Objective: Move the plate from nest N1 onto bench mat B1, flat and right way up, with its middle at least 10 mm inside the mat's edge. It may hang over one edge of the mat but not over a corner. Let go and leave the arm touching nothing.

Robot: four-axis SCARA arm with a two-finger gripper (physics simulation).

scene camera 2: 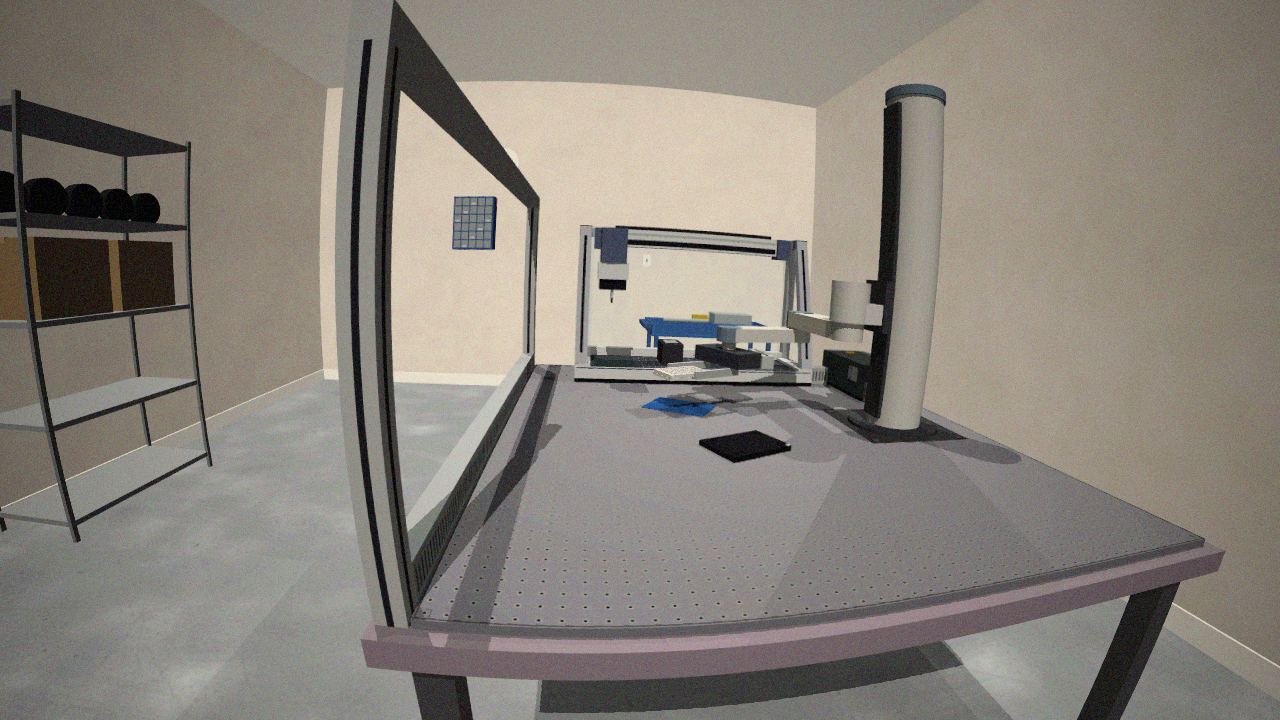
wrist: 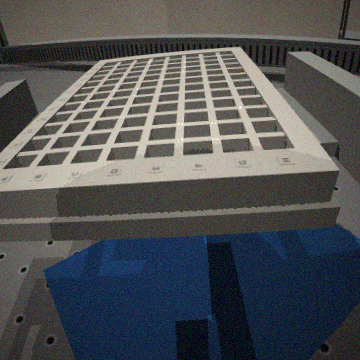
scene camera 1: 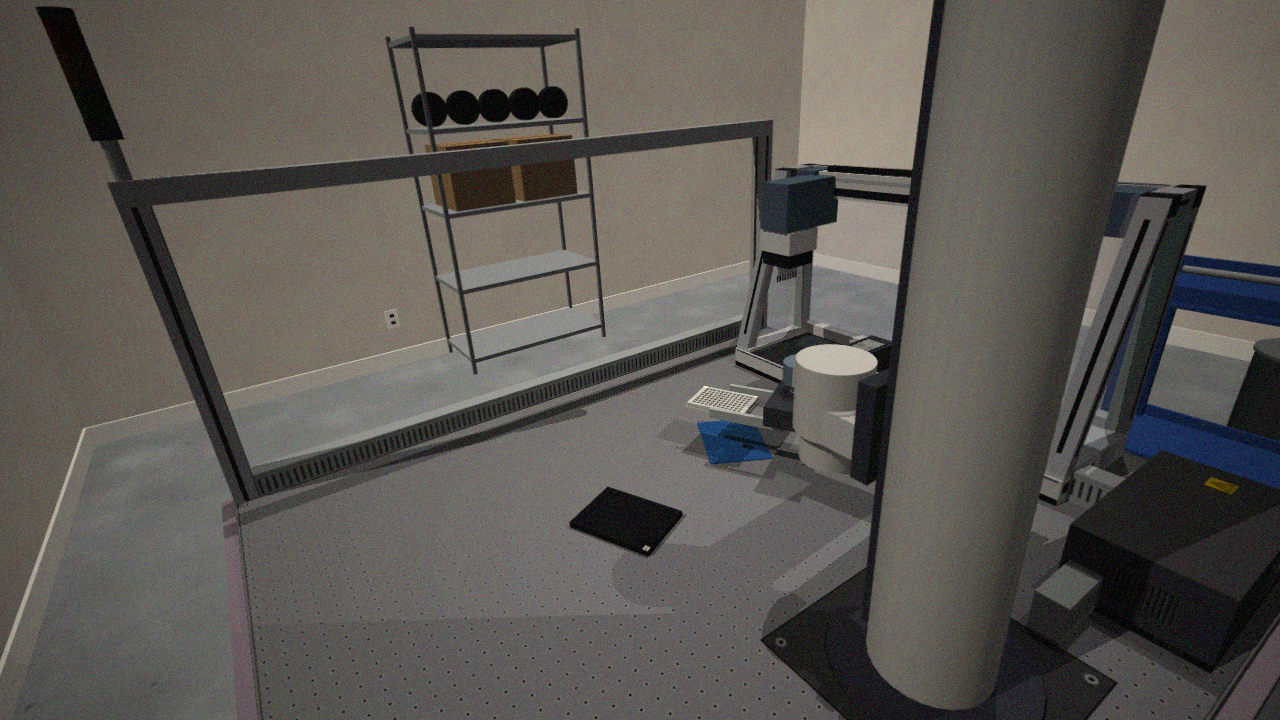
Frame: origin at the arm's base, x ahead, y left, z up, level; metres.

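Where they show: gripper, fingertip midpoint: (scene camera 2: 681,371) (wrist: 156,86) (scene camera 1: 720,400); arm's base, link origin: (scene camera 2: 891,428) (scene camera 1: 926,666).
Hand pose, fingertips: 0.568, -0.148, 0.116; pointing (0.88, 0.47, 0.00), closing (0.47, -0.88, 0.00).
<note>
Things, the pixels of their top centre, and the offset from my fingertips, as dx, dy, dz. "spot": a spot on its surface instead. Level surfaces: height alone.
- white well plate, top centre: (wrist: 158,82) (scene camera 1: 722,399) (scene camera 2: 682,369) -0.004, -0.003, +0.003
- blue bench mat, surface height: dz -0.101
- black nest, top centre: (scene camera 1: 625,514) (scene camera 2: 746,441) -0.093, +0.303, -0.088
- dark box, surface spot: (scene camera 1: 1181,528) spot: -0.690, -0.202, +0.012
- guard frame, surface spot: (scene camera 2: 366,358) spot: +0.446, +0.873, +0.177
The white well plate (scene camera 1: 723,400) (scene camera 2: 682,370) (wrist: 165,120) is level and right way up in the air, its wells facing up. My gripper (scene camera 1: 726,402) (wrist: 156,86) is shut on the plate by its two long sides; one finger shows at each side in the wrist view. The blue bench mat (scene camera 1: 732,444) (scene camera 2: 675,407) (wrist: 135,300) lies on the table below the plate, with a gap between them. Shadows fall across the mat. The black nest (scene camera 1: 626,519) (scene camera 2: 744,445) stands on the table apart from the mat and holds no plate.
The arm's thick column (scene camera 1: 993,358) (scene camera 2: 917,268) stands on a dark base plate. A gantry frame (scene camera 1: 801,295) (scene camera 2: 583,304) stands behind the held plate. A dark box (scene camera 1: 1181,528) (scene camera 2: 845,371) is beside the column. A guard frame (scene camera 1: 187,349) (scene camera 2: 366,358) runs along one table side.
</note>
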